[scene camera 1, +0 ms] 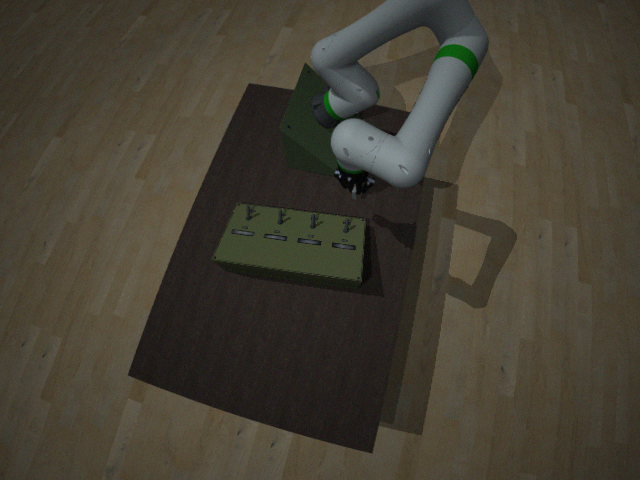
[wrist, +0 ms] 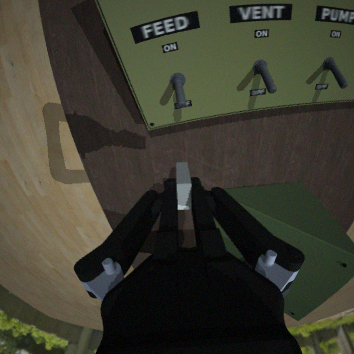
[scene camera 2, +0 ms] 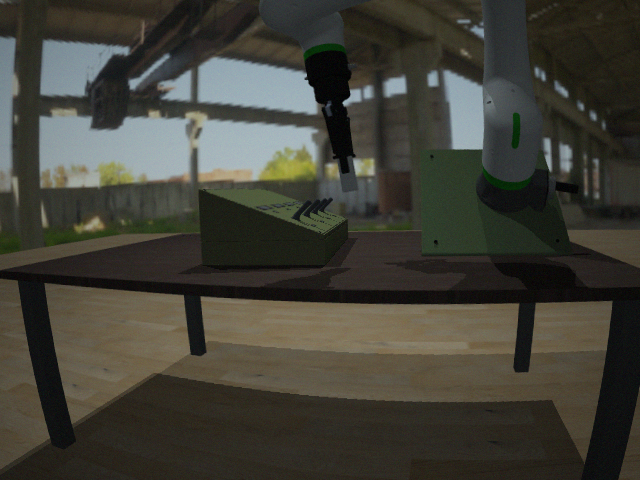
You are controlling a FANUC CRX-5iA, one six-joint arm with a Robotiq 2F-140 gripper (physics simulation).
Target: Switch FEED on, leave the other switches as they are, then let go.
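Where they show: gripper, fingertip midpoint: [scene camera 1: 355, 195] [wrist: 181, 171] [scene camera 2: 350, 190]; arm's base, link origin: [scene camera 1: 324, 110] [scene camera 2: 504, 190].
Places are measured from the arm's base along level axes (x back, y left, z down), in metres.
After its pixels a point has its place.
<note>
The green switch box [scene camera 1: 289, 261] @(x -0.632, y 0.127, z -0.006 m) [scene camera 2: 253, 248] @(x -0.496, y 0.342, z 0.106 m) [wrist: 215, 60] @(x -0.469, y 0.205, z 0.048 m) has a sloping top with a row of grey levers. The FEED lever [scene camera 1: 346, 225] @(x -0.429, y 0.253, z 0.030 m) [scene camera 2: 300, 210] @(x -0.428, y 0.259, z 0.036 m) [wrist: 179, 91] @(x -0.426, y 0.252, z 0.025 m) is the rightmost in scene camera 1; in the wrist view it points down to its OFF label, away from ON. The VENT lever [scene camera 1: 313, 221] @(x -0.458, y 0.139, z 0.032 m) [wrist: 266, 77] @(x -0.454, y 0.139, z 0.027 m) and PUMP lever [scene camera 1: 280, 217] @(x -0.487, y 0.023, z 0.032 m) [wrist: 336, 73] @(x -0.482, y 0.024, z 0.030 m) also lean to the OFF side. My gripper [scene camera 1: 354, 193] @(x -0.322, y 0.245, z -0.001 m) [scene camera 2: 349, 178] @(x -0.322, y 0.245, z -0.001 m) [wrist: 181, 171] @(x -0.322, y 0.245, z -0.001 m) is shut and empty. Its tips are in the air beyond the box's lever-side edge, apart from the FEED lever and higher than it.
The box stands on a dark table [scene camera 1: 268, 351] @(x -0.931, y 0.158, z 0.141 m) [scene camera 2: 155, 281] @(x -0.586, y 0.541, z 0.141 m). A tilted green panel [scene camera 1: 302, 142] @(x -0.203, y -0.008, z -0.037 m) [scene camera 2: 449, 206] @(x -0.138, y 0.059, z 0.038 m) [wrist: 310, 280] @(x -0.095, y -0.057, z -0.069 m) stands at the arm's base, behind the gripper. The fourth lever [scene camera 1: 248, 212] @(x -0.512, y -0.094, z 0.029 m) is at the box's far left in scene camera 1.
</note>
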